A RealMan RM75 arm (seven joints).
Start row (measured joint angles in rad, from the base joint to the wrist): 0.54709, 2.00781, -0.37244, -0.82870, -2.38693, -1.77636, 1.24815
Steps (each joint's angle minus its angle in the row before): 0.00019, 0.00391, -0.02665, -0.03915, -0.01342, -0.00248, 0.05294; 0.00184, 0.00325, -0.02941, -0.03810, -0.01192, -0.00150, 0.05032; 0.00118, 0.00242, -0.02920, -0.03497, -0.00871, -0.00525, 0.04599; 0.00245, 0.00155, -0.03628, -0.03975, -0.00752, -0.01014, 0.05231; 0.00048, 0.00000, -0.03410, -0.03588, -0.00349, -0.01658, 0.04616; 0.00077, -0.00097, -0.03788, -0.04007, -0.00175, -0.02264, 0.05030; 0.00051, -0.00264, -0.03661, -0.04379, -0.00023, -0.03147, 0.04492; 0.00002, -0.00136, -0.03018, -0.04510, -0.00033, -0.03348, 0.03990; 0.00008, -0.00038, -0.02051, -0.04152, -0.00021, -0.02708, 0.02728; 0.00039, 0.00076, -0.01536, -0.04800, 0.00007, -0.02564, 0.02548; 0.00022, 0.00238, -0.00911, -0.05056, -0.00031, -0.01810, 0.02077; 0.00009, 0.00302, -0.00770, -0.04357, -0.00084, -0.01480, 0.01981; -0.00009, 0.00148, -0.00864, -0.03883, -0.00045, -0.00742, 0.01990; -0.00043, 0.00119, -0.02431, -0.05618, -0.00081, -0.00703, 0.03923; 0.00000, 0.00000, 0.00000, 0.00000, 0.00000, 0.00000, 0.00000; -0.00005, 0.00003, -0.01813, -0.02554, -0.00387, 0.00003, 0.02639; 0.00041, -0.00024, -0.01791, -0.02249, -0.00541, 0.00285, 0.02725
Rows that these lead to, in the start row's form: 0.54728, 2.01172, -0.39909, -0.86785, -2.40035, -1.77884, 1.30109; 0.54912, 2.01497, -0.42850, -0.90595, -2.41227, -1.78034, 1.35141; 0.55030, 2.01739, -0.45770, -0.94092, -2.42098, -1.78559, 1.39740; 0.55275, 2.01894, -0.49398, -0.98067, -2.42850, -1.79573, 1.44971; 0.55323, 2.01894, -0.52808, -1.01655, -2.43199, -1.81231, 1.49587; 0.55400, 2.01797, -0.56596, -1.05662, -2.43374, -1.83495, 1.54617; 0.55451, 2.01533, -0.60257, -1.10041, -2.43397, -1.86642, 1.59109; 0.55453, 2.01397, -0.63275, -1.14551, -2.43430, -1.89990, 1.63099; 0.55461, 2.01359, -0.65326, -1.18703, -2.43451, -1.92698, 1.65827; 0.55500, 2.01435, -0.66862, -1.23503, -2.43444, -1.95262, 1.68375; 0.55522, 2.01673, -0.67773, -1.28559, -2.43475, -1.97072, 1.70452; 0.55531, 2.01975, -0.68543, -1.32916, -2.43559, -1.98552, 1.72433; 0.55522, 2.02123, -0.69407, -1.36799, -2.43604, -1.99294, 1.74423; 0.55479, 2.02242, -0.71838, -1.42417, -2.43685, -1.99997, 1.78346; 0.55479, 2.02242, -0.71838, -1.42417, -2.43685, -1.99997, 1.78346; 0.55474, 2.02245, -0.73651, -1.44971, -2.44072, -1.99994, 1.80985; 0.55515, 2.02221, -0.75442, -1.47220, -2.44613, -1.99709, 1.83710
